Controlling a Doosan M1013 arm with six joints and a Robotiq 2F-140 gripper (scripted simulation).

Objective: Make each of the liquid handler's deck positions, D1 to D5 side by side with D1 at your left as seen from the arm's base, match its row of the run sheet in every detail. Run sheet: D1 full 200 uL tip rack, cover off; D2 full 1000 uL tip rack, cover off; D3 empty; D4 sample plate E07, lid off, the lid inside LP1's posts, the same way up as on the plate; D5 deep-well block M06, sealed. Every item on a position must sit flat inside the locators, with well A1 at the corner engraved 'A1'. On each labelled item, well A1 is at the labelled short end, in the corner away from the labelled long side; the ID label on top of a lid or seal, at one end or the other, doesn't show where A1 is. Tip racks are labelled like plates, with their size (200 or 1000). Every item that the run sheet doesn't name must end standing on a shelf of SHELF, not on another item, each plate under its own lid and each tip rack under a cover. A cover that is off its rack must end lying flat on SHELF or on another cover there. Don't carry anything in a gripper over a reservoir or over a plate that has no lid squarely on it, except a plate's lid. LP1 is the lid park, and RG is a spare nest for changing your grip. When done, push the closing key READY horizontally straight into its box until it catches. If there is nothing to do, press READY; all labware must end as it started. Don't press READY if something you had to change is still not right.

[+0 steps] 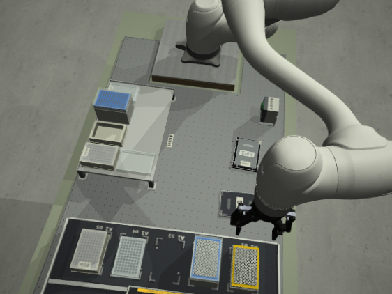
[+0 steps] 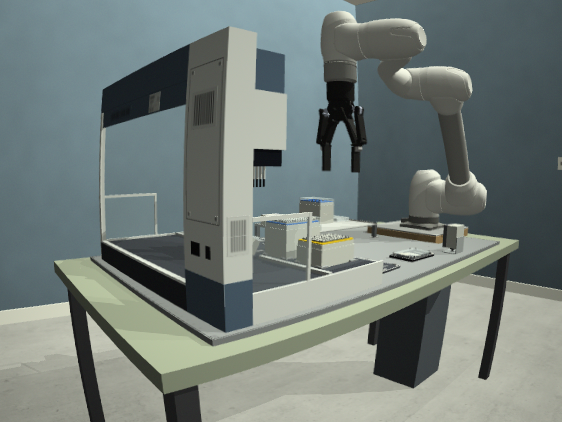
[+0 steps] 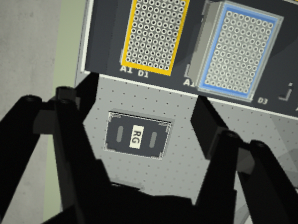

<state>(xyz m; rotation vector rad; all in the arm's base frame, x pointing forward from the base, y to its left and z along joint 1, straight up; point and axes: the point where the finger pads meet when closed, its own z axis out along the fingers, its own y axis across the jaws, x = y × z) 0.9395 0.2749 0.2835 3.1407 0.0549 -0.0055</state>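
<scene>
My hand is 370 mm to the left of the clear sample plate, 250 mm above it and 70 mm short of it. Also, from my hand: yellow-rimmed tip rack (210 mm below, 40 mm ahead, 10 mm to the right); blue-rimmed tip rack (190 mm below, 130 mm to the right, 50 mm ahead); RG nest (310 mm below, 200 mm behind, 30 mm to the right).
</scene>
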